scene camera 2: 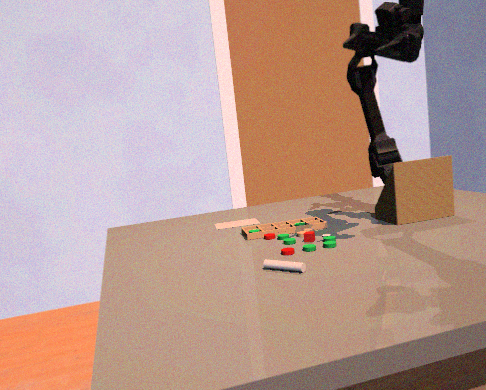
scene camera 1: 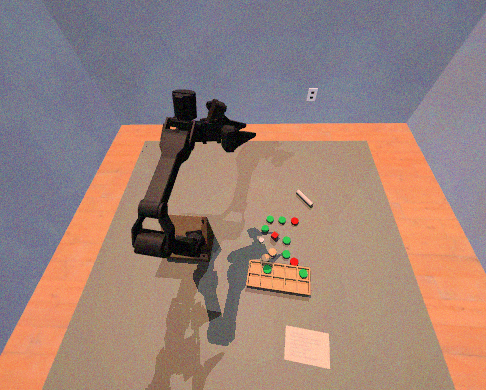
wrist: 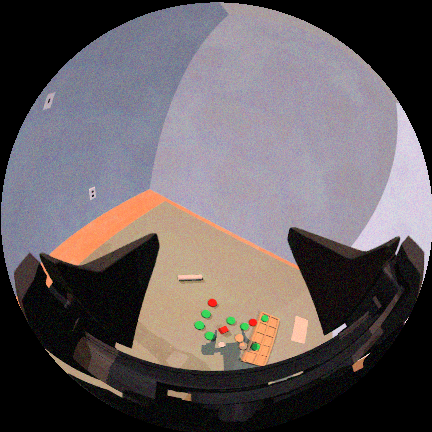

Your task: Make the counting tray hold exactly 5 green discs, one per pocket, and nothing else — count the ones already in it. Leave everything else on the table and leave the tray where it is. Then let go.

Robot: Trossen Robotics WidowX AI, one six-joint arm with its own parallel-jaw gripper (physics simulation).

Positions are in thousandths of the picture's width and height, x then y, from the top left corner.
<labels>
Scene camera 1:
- my gripper: 515,332
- wooden counting tray: 583,712
</labels>
